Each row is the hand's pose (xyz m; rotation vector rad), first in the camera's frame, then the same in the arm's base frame.
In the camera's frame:
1: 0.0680 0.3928 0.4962 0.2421 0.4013 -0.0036
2: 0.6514 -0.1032 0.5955 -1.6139 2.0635 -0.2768
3: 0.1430 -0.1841 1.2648 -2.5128 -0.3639 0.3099
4: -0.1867 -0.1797 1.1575 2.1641 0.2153 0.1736
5: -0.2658 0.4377 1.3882 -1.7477 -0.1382 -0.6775
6: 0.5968 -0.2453 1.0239 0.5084 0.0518 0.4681
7: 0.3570 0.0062 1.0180 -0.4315 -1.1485 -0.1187
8: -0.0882 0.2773 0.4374 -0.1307 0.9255 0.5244
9: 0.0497 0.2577 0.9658 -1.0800 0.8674 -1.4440
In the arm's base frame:
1: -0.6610 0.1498 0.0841 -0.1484 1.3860 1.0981
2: -0.1577 0.4588 -0.4134 2.6753 -0.9489 -0.8117
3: 0.2439 0.3786 0.3250 -1.6363 -1.4221 1.8033
4: 0.1629 0.0719 0.4650 1.5930 1.9687 -0.1440
5: -0.2338 0.3660 0.9087 -1.5309 -0.5403 0.9869
6: 0.1907 0.5811 -0.1481 0.5197 1.2935 1.3806
7: -0.0371 0.4902 0.0981 0.1991 -0.3688 1.0936
8: -0.6052 -0.0447 0.0995 -0.5938 1.7094 1.7581
9: -0.2940 0.3238 0.3564 -1.8881 0.4878 0.0630

